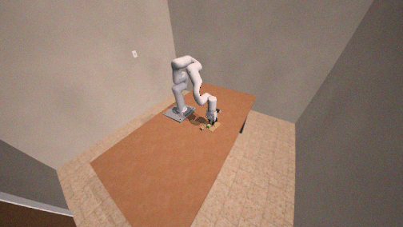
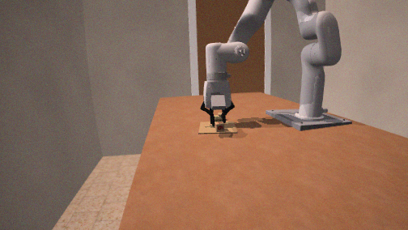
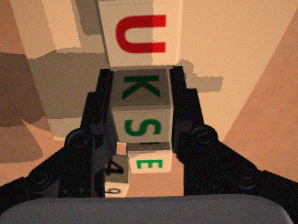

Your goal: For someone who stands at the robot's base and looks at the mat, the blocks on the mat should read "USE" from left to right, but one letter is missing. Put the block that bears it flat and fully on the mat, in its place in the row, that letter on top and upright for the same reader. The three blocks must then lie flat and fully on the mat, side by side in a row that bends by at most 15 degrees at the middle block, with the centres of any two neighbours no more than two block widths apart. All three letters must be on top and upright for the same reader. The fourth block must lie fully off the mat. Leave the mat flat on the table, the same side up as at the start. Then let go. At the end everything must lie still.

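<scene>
Right now the block is 10 mm below my hand. Also, from my hand: mat: 30 mm below.
</scene>
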